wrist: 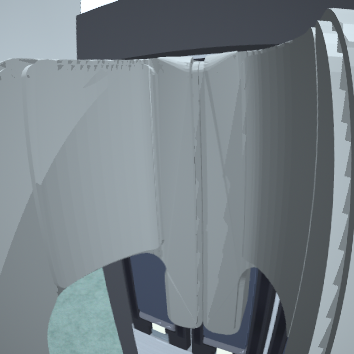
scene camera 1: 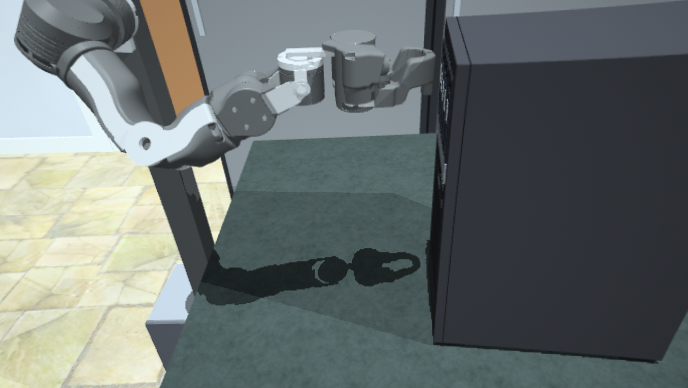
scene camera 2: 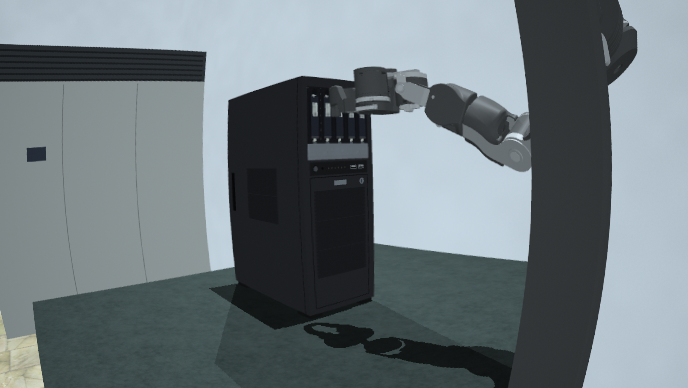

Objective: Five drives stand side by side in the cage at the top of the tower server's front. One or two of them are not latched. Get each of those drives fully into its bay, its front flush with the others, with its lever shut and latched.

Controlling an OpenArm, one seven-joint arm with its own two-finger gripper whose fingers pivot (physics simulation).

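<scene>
The tower server (scene camera 1: 565,200) (scene camera 2: 270,150) (wrist: 200,30) stands upright, its drive cage at the top of its front. In scene camera 2, the leftmost drive (scene camera 2: 314,125) and the drive beside it (scene camera 2: 327,126) show nearly whole; the upper parts of the others are partly or fully covered by the gripper. My gripper (scene camera 1: 433,67) (scene camera 2: 335,101) (wrist: 217,198) is shut and empty, its fingers close in front of the drives' upper half. In the wrist view, the lower ends of two drives (wrist: 146,287) (wrist: 251,305) show around the fingertips. Lever positions and flushness cannot be told.
A silver strip (scene camera 2: 337,151) (wrist: 162,346) crosses the server below the cage. The server stands on the green table (scene camera 1: 320,220) (scene camera 2: 150,325). A dark post (scene camera 2: 567,200) rises at the right in scene camera 2, and a grey cabinet (scene camera 2: 100,175) stands at the left.
</scene>
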